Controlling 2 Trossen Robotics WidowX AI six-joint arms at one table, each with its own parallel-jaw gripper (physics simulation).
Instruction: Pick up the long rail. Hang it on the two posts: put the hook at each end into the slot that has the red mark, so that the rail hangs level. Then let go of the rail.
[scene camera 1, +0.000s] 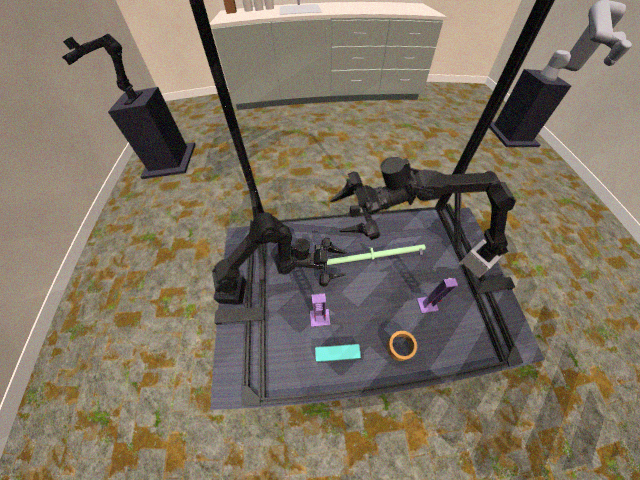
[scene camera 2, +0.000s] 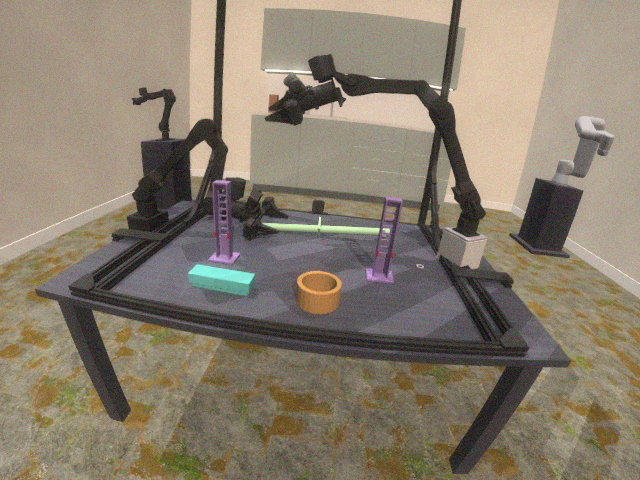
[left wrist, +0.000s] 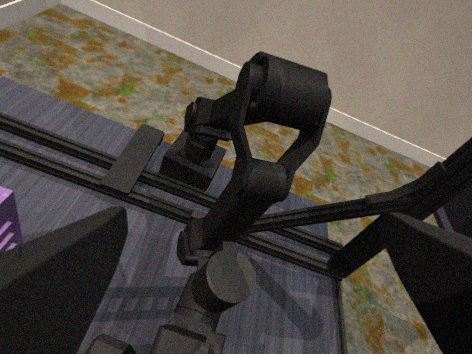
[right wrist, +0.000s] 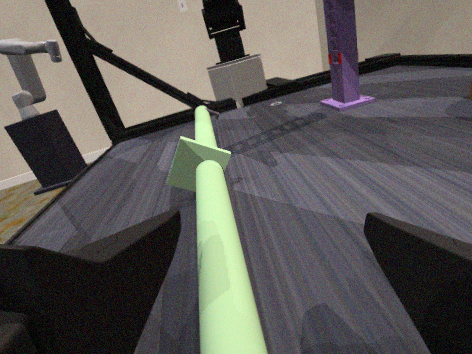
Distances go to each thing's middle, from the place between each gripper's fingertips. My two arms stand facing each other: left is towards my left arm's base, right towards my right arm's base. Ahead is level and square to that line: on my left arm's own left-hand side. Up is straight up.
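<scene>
Counting from my left hand, I find the orange ring (scene camera 2: 318, 292) 31 cm ahead, 21 cm to the left and 36 cm below, while the teal block (scene camera 2: 224, 280) is 31 cm ahead of that hand, 2 cm to the right of it and 37 cm below it. The pale green rail (scene camera 2: 319, 229) is 6 cm behind my left hand, 18 cm to the left of it and 35 cm below it.
From my right hand, the orange ring is 340 mm ahead, 150 mm to the left and 20 mm below, and the teal block is 330 mm ahead, 80 mm to the right and 20 mm below. As for the pale green rail, I see my right gripper 40 mm beyond it, 120 mm to the right of it and 10 mm higher than it.
</scene>
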